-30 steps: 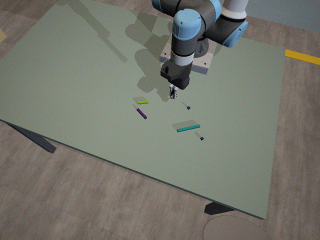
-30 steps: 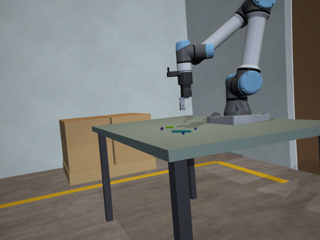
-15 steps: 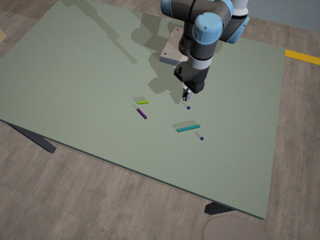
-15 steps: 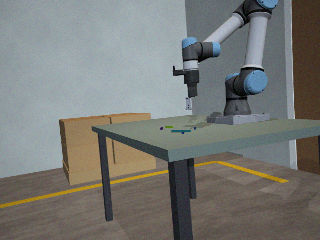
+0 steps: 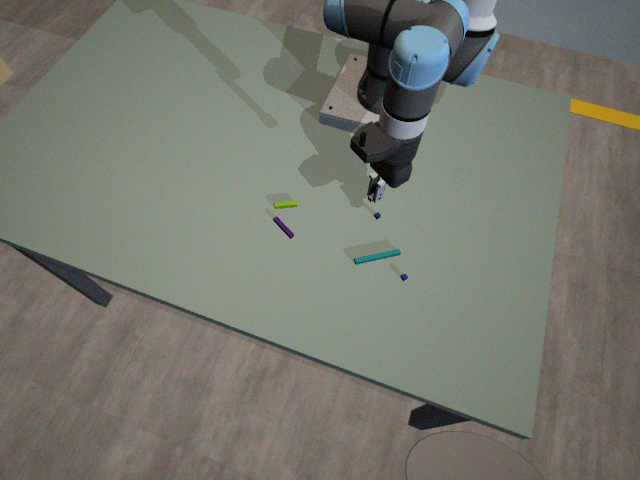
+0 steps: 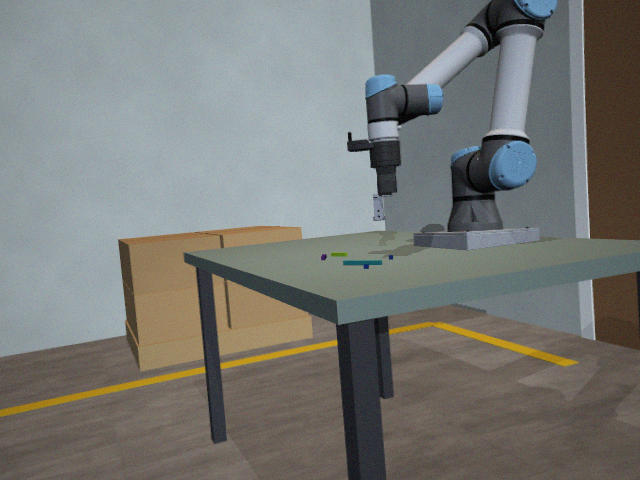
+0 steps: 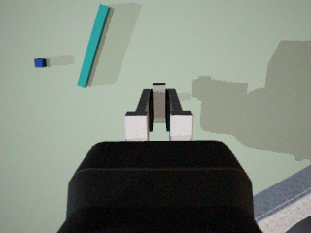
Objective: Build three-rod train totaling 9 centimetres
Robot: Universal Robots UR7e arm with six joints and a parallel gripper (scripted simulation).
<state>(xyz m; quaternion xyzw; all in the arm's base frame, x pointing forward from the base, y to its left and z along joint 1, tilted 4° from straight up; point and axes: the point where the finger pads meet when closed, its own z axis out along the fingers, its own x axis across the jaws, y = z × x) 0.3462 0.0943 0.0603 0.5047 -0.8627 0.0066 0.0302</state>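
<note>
Now: the lime rod 40 mm ahead of my hand, 190 mm to the right of it and 110 mm below it. Also, from my hand: purple rod (100 mm ahead, 170 mm to the right, 110 mm below); then turquoise rod (80 mm ahead, 50 mm to the left, 110 mm below); then grey rod (10 mm below).
</note>
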